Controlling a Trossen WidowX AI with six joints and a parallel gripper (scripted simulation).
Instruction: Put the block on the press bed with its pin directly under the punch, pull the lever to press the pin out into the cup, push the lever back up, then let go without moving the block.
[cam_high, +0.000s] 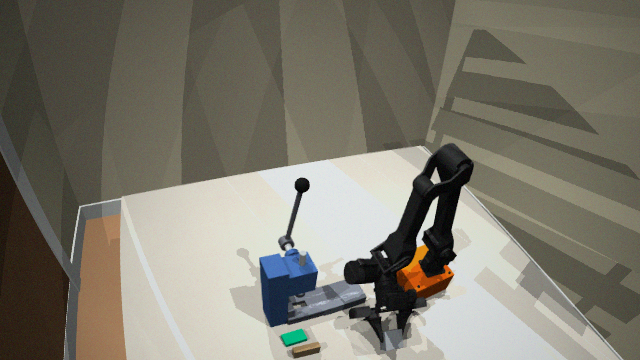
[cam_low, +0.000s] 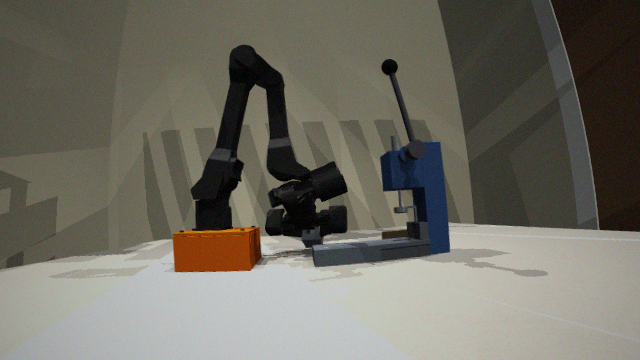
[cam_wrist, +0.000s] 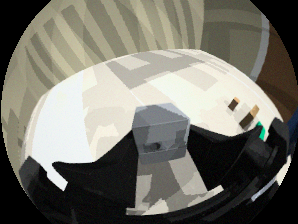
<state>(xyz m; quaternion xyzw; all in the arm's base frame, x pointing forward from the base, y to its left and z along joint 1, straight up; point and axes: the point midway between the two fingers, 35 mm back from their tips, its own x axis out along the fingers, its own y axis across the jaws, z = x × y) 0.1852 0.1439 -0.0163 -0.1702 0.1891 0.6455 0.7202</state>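
The round pin is 1 cm to the left of my gripper tip, 1 cm below it and 1 cm behind it. Round my gripper tip: punch (19 cm ahead, 17 cm to the right, 12 cm above); then green tile (22 cm ahead, 8 cm to the right, 3 cm below); then tan piece (20 cm ahead, 3 cm to the right, 2 cm below).
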